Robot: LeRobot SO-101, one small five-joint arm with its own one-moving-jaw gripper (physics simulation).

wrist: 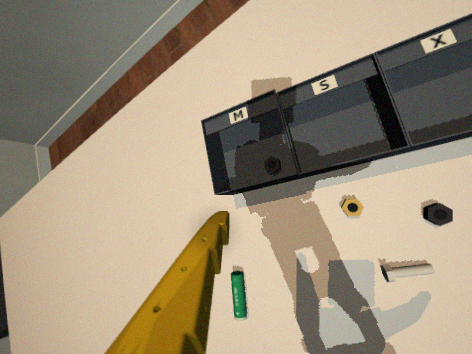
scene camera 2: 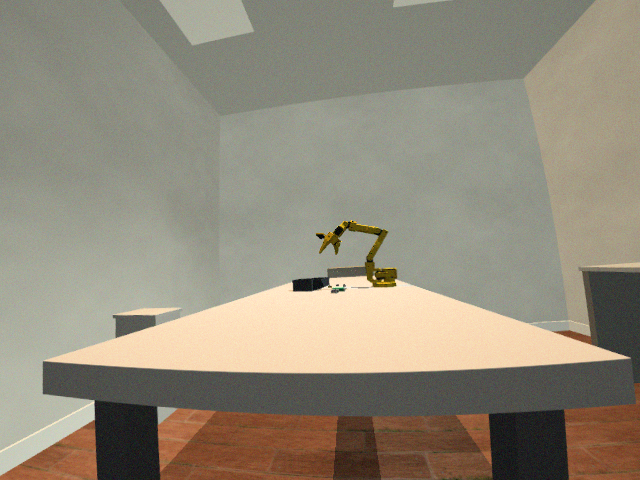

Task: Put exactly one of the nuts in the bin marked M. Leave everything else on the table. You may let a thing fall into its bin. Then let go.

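Places are measured from the arm's base along level axes (x ahead, y left, z up), in centimetres.
Pixels of known places: end effector, tool point: [wrist: 228, 223] [scene camera 2: 320, 252]; arm's base, origin of the base link: [scene camera 2: 379, 286].
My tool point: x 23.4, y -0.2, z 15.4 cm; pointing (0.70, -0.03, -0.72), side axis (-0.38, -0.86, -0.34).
Ahead of a thing's pixels: the offset from my tool point to its top centre. "*": to the spot under its first point. Level surfaces: height alone.
A black nut {dy -0.4, dx +4.5, dz -13.9 cm} [wrist: 272, 164] lies inside the bin marked M {* dy +4.9, dx +7.5, dz -10.9 cm} [wrist: 208, 157], on its floor near the divider to bin S. A brass-coloured nut {dy -5.4, dx -2.7, dz -14.6 cm} [wrist: 352, 207] and another black nut {dy -11.1, dx -5.7, dz -14.6 cm} [wrist: 438, 214] lie on the table in front of the bins in the wrist view. My gripper [scene camera 2: 327, 253] is open and empty, raised above the table. In the wrist view one notched jaw shows at the lower left, and the moving jaw has swung out of the picture.
Bin S {dy -7.4, dx +5.2, dz -10.8 cm} [wrist: 340, 120] and bin X {* dy -16.0, dx +3.2, dz -14.7 cm} [wrist: 440, 95] adjoin bin M in one dark row, also seen in the scene view [scene camera 2: 305, 284]. A green battery {dy +9.5, dx -7.3, dz -14.0 cm} [wrist: 239, 295] and a pale grey cylinder {dy -6.9, dx -9.3, dz -14.1 cm} [wrist: 410, 272] lie on the table {dz -15.4 cm} [scene camera 2: 330, 335] [wrist: 125, 210].
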